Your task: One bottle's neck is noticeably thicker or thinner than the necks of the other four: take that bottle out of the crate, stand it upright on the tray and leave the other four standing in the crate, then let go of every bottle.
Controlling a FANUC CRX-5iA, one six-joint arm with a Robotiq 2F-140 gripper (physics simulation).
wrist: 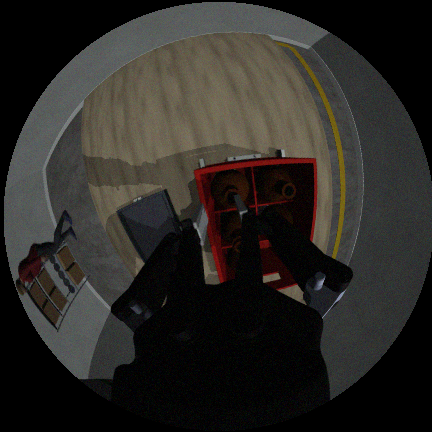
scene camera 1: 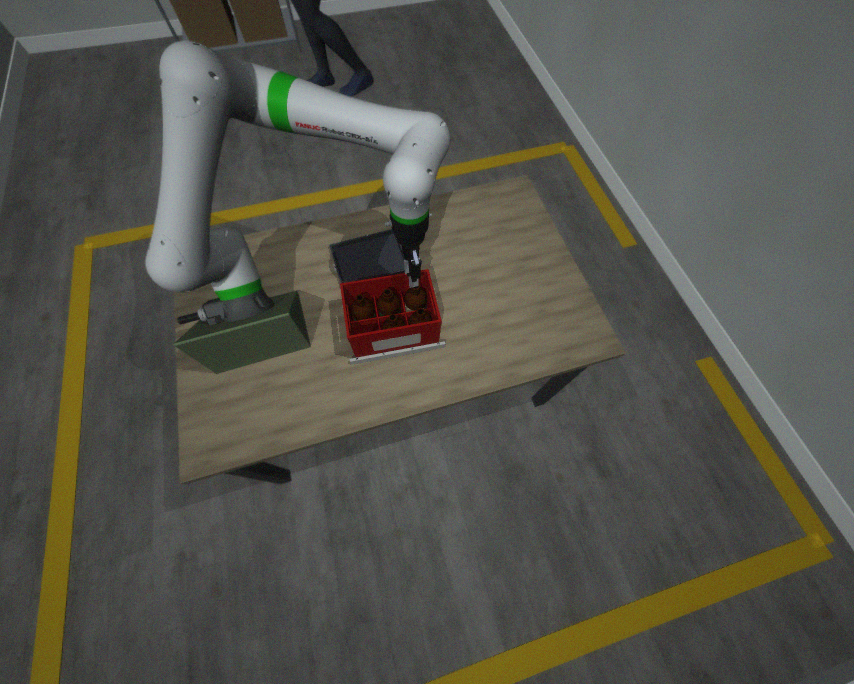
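The red crate stands on the table and holds five brown bottles upright. In the scene view, three form the back row: left, middle and right. Two stand in front, at the middle and right. Their necks are too small and dark to compare surely. My gripper is partly open and empty, low at the crate's back right; one fingertip overlaps the back-right bottle in the wrist view. The dark tray lies behind the crate.
The crate's raised walls and dividers surround the bottles. A pale strip lies along its front. The green block under the arm's base stands left of the crate. A person and a rack of boxes stand beyond the table.
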